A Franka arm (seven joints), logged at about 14 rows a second.
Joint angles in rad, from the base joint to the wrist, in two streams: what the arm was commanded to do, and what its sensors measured. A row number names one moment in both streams.
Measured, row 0:
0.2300, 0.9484, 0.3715, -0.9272, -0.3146, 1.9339, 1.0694
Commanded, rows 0 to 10:
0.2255, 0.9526, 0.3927, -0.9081, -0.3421, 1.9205, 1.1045
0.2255, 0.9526, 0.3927, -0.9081, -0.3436, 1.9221, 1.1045
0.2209, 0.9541, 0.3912, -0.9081, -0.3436, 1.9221, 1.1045
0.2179, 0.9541, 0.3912, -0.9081, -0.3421, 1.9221, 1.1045
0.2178, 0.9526, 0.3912, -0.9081, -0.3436, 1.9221, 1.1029
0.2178, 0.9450, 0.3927, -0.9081, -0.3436, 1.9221, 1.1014
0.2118, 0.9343, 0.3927, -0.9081, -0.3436, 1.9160, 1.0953
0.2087, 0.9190, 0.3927, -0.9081, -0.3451, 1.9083, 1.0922
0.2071, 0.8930, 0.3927, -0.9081, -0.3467, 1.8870, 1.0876
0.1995, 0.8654, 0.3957, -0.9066, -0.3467, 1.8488, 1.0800
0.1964, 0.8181, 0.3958, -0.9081, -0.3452, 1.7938, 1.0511
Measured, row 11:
0.2130, 0.9050, 0.3752, -0.8961, -0.3173, 1.8867, 1.0669
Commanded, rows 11 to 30:
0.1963, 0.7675, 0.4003, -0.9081, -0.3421, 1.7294, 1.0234
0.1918, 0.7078, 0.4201, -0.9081, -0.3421, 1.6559, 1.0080
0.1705, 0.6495, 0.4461, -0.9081, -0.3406, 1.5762, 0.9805
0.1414, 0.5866, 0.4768, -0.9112, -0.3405, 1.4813, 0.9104
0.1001, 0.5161, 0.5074, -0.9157, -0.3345, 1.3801, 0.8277
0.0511, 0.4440, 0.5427, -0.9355, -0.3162, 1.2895, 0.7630
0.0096, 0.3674, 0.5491, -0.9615, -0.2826, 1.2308, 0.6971
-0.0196, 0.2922, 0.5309, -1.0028, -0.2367, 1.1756, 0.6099
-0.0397, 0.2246, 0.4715, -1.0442, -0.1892, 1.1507, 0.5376
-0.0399, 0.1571, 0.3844, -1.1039, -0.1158, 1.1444, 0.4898
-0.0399, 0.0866, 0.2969, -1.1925, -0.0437, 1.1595, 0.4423
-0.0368, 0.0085, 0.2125, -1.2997, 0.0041, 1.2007, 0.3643
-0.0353, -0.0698, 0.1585, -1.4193, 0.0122, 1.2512, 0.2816
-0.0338, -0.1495, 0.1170, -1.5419, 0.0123, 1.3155, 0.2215
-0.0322, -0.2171, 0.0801, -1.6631, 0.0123, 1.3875, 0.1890
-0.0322, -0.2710, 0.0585, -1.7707, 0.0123, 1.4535, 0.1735
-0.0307, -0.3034, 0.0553, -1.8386, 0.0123, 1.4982, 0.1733
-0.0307, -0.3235, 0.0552, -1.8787, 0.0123, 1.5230, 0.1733
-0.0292, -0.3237, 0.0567, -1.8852, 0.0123, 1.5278, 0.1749
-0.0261, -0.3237, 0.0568, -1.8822, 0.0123, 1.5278, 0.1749
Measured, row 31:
-0.0317, -0.2697, 0.0571, -1.8168, -0.0104, 1.4886, 0.1924
